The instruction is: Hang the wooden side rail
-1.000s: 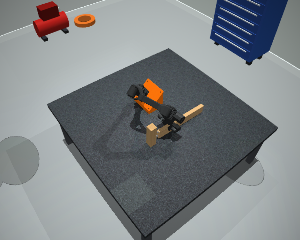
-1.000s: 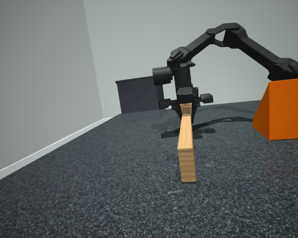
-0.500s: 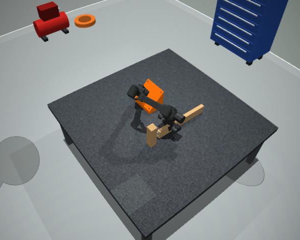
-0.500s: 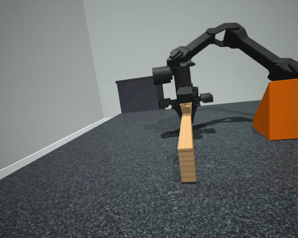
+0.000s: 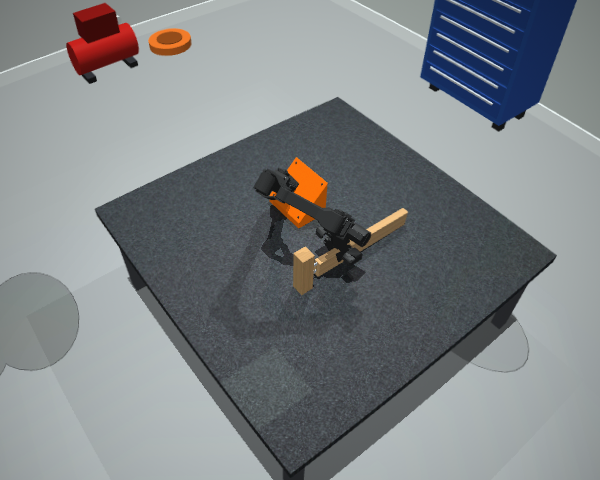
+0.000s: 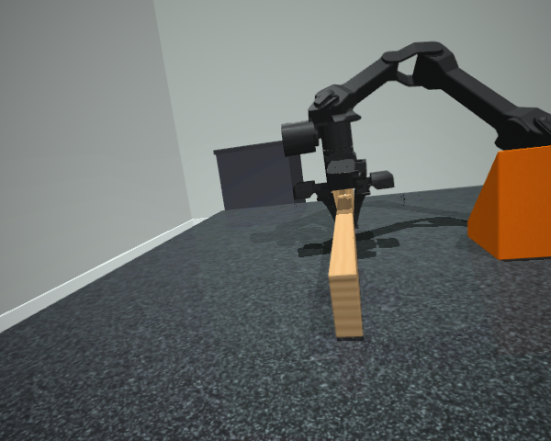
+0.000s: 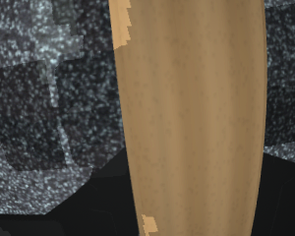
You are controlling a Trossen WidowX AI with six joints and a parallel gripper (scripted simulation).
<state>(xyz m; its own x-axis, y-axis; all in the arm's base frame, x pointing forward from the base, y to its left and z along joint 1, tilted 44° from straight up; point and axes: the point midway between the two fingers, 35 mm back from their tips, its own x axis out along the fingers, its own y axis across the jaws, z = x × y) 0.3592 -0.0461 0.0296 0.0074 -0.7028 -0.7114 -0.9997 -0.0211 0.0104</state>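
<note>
Now: gripper tip 150 mm to the left of the wooden headboard post, 40 mm below it and 10 mm short of it.
</note>
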